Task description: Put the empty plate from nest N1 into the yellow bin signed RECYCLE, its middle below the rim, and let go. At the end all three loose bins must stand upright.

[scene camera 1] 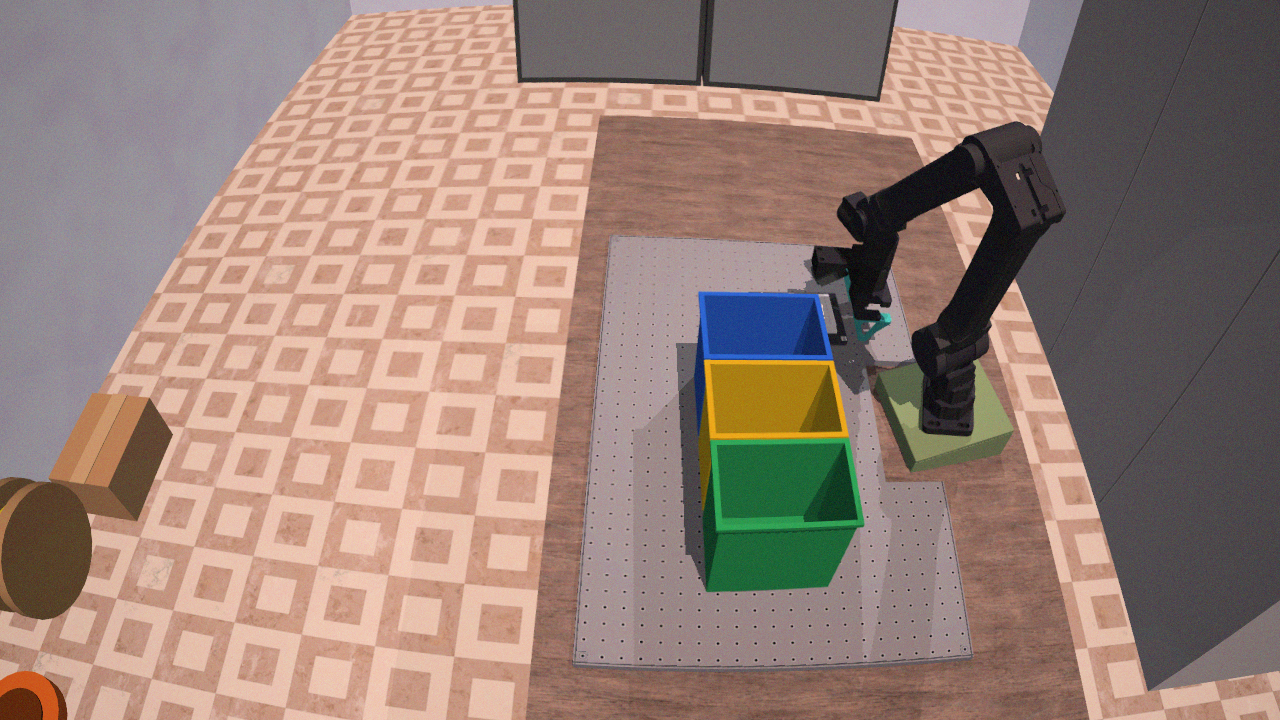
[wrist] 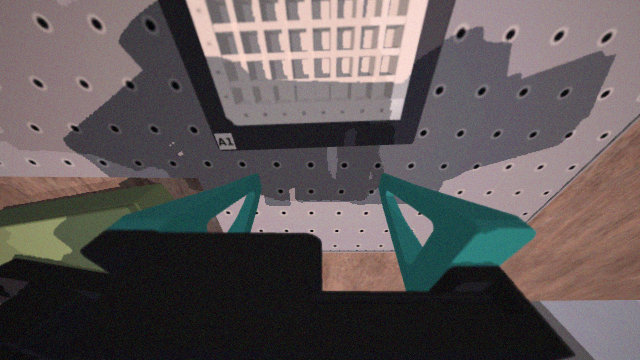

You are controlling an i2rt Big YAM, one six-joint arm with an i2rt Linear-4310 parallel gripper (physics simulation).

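Places are measured from the arm's base along level axes (x ahead, y left, z up), in centimetres.
Pixels of known places: gripper, between the fingertips: (scene camera 1: 857,320) (wrist: 320,180); arm's base, origin of its link: (scene camera 1: 947,404) (wrist: 96,298).
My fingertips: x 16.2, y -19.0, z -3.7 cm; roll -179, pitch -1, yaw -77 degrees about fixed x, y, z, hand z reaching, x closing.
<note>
Ahead of a thing's pixels: the offset from my fingertips to its top centre. Level surfaces: height alone.
The pale plate {dx +11.0, dy +3.1, dz +2.6 cm} (scene camera 1: 828,315) (wrist: 312,72) with a grid of square wells lies flat in a black nest frame {dx +11.0, dy +3.1, dz +1.5 cm} (scene camera 1: 839,327) (wrist: 310,136), whose corner tag reads A1. In the scene view the blue bin partly hides both; no N1 label shows. My gripper (scene camera 1: 854,308) (wrist: 320,180) is open and empty, its teal fingers above the board, beside the nest's near short edge in the wrist view. The yellow bin {dx +12.9, dy +36.8, dz +18.0 cm} (scene camera 1: 771,394) stands upright between the blue bin {dx +16.2, dy +24.0, dz +18.0 cm} (scene camera 1: 760,322) and the green bin {dx +9.6, dy +49.7, dz +18.0 cm} (scene camera 1: 774,559), both upright. The RECYCLE sign does not show.
The three bins stand in a close row on a grey perforated board {dz +0.0 cm} (scene camera 1: 644,537) (wrist: 30,60). The arm's base stands on a green block (scene camera 1: 904,420) (wrist: 40,240) to the right of the yellow bin. A tall dark cabinet (scene camera 1: 1163,268) is at the right.
</note>
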